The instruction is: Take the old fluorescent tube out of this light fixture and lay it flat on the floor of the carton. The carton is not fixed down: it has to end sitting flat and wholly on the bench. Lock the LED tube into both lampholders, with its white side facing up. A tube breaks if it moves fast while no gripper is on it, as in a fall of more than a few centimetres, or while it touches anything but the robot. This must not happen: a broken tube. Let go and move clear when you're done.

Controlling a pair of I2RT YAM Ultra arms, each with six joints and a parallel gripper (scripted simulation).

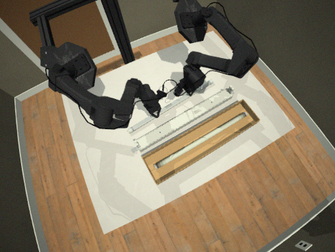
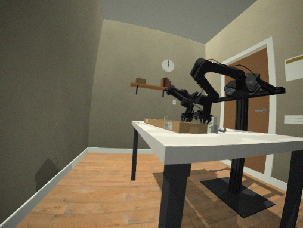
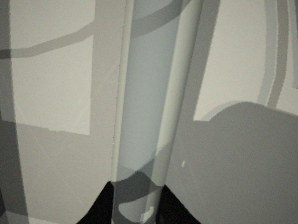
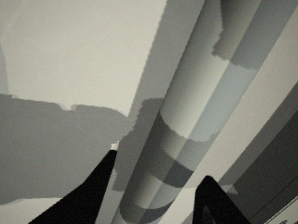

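My right hand is 12 cm to the right of the LED tube, 1 cm past it and 1 cm above it. From my right hand the other things lie so: brown carton 26 cm ahead, 16 cm to the left; then old fluorescent tube 25 cm ahead, 16 cm to the left.
Now: the LED tube 120 mm to the right of my left hand, 10 mm below it and 10 mm ahead of it. From my left hand the other things lie so: brown carton 280 mm ahead, 80 mm to the right; old fluorescent tube 280 mm ahead, 80 mm to the right.
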